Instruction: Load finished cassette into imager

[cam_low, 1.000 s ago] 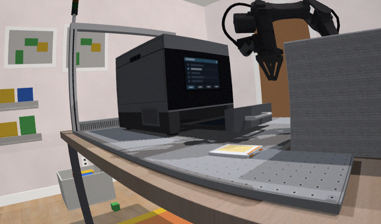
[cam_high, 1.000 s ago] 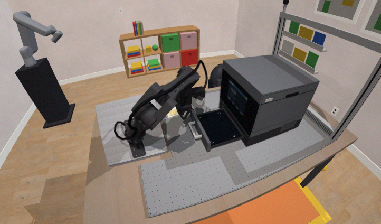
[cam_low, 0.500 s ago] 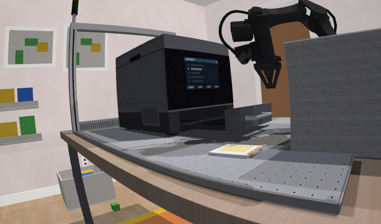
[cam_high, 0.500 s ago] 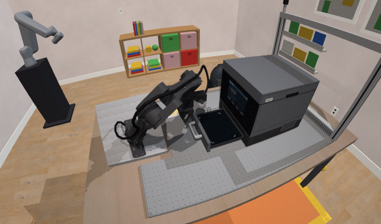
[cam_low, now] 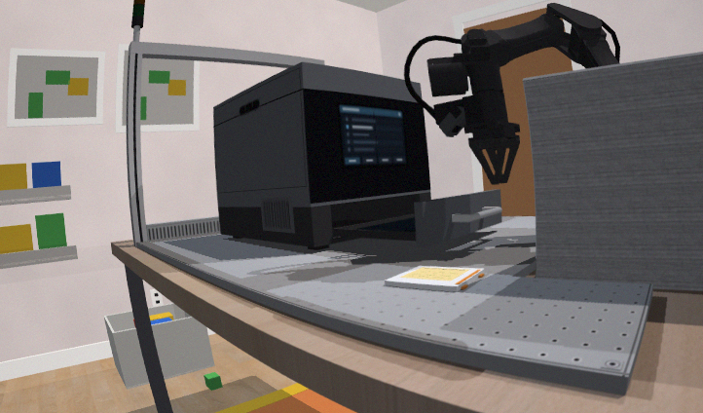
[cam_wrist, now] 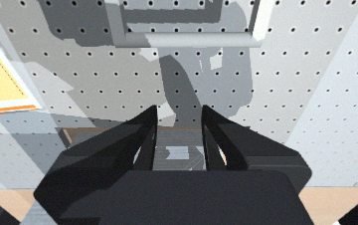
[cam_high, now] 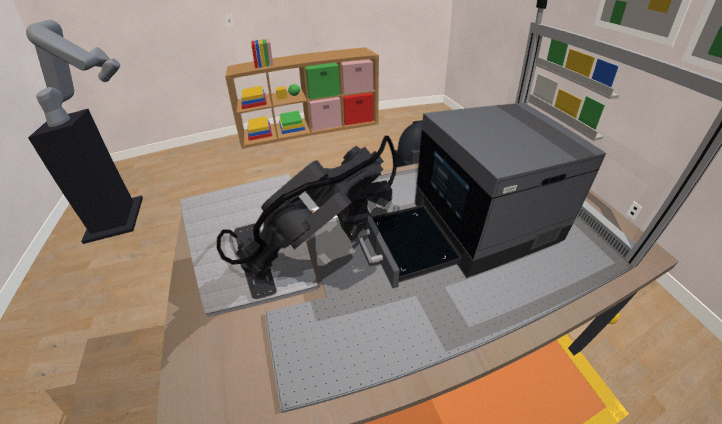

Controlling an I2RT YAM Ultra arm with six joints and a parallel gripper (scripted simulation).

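My gripper is now 23 cm to the right of the finished cassette, 11 cm above it and 1 cm past it. From my hand the other things lie so: drawer (19 cm ahead, 7 cm below, 2 cm to the right); then metal frame post (91 cm ahead, 33 cm to the left, 17 cm above).
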